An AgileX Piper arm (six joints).
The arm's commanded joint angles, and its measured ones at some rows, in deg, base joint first. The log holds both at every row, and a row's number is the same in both.
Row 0, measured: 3.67 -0.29 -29.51 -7.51 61.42 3.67
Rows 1 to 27, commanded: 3.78 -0.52 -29.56 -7.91 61.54 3.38; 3.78 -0.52 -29.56 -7.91 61.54 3.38; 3.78 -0.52 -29.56 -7.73 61.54 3.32; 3.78 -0.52 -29.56 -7.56 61.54 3.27; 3.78 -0.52 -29.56 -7.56 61.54 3.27; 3.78 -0.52 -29.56 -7.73 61.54 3.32; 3.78 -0.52 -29.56 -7.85 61.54 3.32; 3.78 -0.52 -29.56 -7.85 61.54 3.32; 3.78 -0.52 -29.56 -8.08 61.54 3.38; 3.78 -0.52 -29.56 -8.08 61.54 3.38; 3.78 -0.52 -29.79 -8.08 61.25 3.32; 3.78 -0.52 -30.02 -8.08 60.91 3.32; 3.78 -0.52 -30.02 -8.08 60.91 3.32; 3.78 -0.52 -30.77 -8.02 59.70 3.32; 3.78 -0.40 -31.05 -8.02 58.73 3.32; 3.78 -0.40 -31.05 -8.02 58.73 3.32; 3.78 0.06 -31.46 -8.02 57.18 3.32; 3.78 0.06 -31.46 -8.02 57.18 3.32; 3.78 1.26 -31.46 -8.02 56.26 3.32; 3.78 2.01 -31.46 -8.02 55.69 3.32; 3.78 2.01 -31.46 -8.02 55.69 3.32; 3.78 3.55 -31.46 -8.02 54.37 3.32; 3.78 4.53 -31.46 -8.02 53.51 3.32; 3.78 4.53 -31.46 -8.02 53.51 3.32; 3.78 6.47 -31.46 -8.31 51.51 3.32; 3.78 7.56 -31.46 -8.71 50.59 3.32; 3.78 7.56 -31.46 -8.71 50.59 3.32
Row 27, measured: 3.67 6.36 -31.17 -7.85 53.11 3.67
